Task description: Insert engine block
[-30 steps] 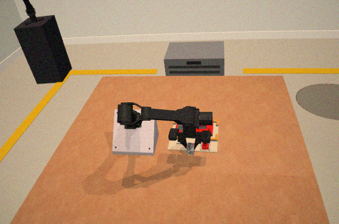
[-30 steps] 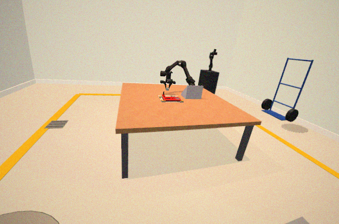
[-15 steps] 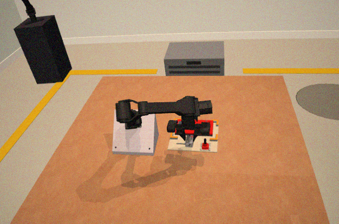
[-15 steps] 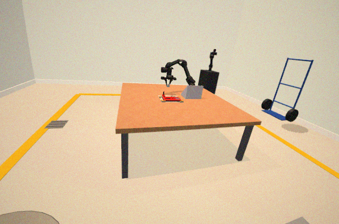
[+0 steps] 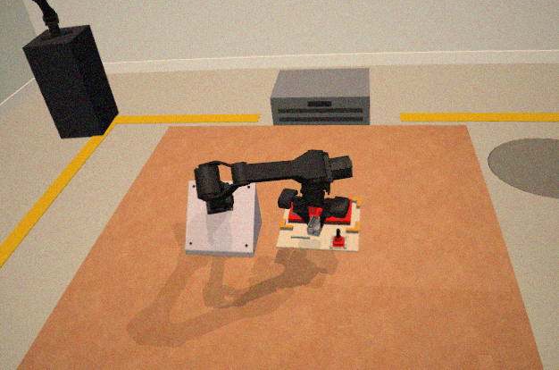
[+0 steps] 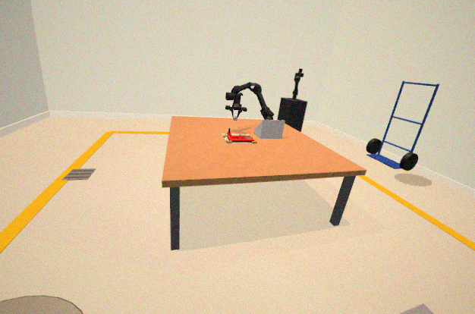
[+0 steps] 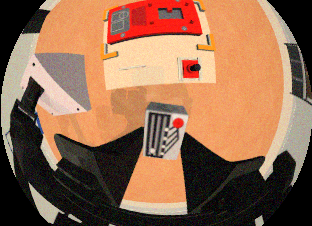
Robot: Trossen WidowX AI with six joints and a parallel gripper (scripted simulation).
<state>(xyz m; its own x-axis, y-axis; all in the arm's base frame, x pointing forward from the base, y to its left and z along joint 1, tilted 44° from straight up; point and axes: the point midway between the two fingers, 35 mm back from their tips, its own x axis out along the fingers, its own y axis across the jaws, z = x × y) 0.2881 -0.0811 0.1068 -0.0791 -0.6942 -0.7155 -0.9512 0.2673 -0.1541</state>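
The cream base board lies 160 mm to the left of my gripper tip, 130 mm below it and 20 mm ahead of it. From my gripper tip the other things lie so: grey engine block: 10 mm below.
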